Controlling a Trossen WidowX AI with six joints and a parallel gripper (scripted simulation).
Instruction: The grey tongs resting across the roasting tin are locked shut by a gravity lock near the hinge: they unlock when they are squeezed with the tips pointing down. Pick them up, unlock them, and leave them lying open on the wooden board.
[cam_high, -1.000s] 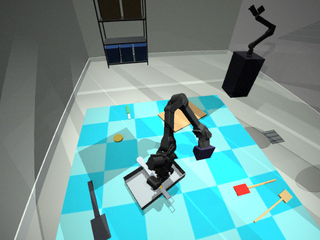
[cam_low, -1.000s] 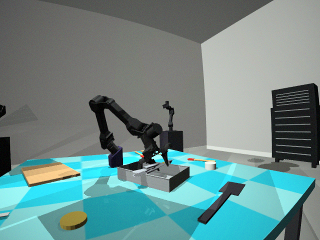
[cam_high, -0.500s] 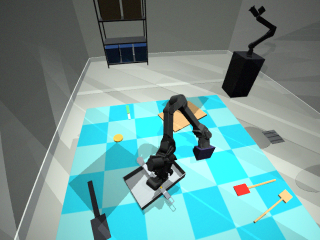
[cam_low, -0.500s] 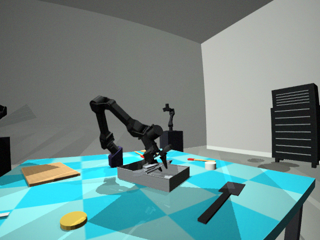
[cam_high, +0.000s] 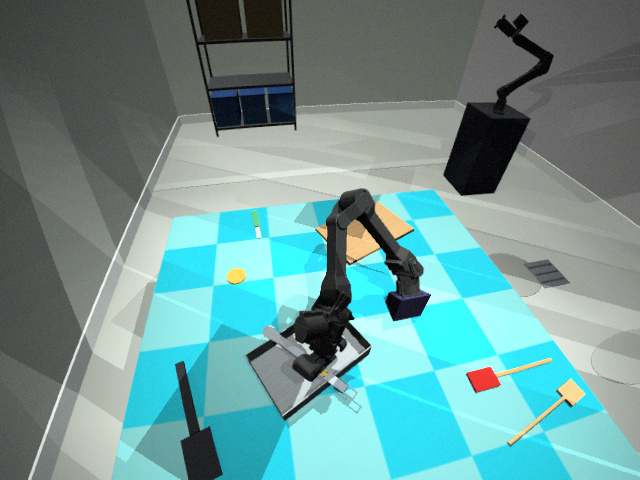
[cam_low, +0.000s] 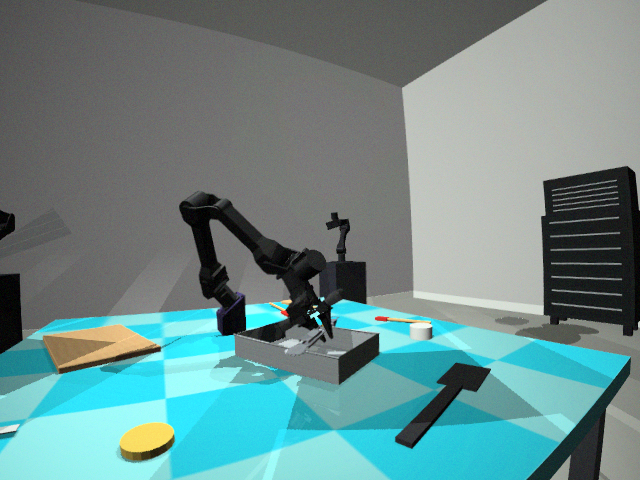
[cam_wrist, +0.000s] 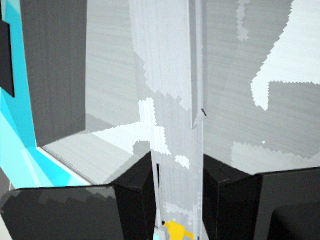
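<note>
Right now my gripper tip is 6 cm to the left of the roasting tin. Round my gripper tip: black spatula 32 cm ahead, 7 cm to the left, 3 cm below; white cylinder 28 cm to the left, 5 cm ahead, 1 cm below; yellow lock piece 3 cm behind, 3 cm above, 1 cm to the left.
</note>
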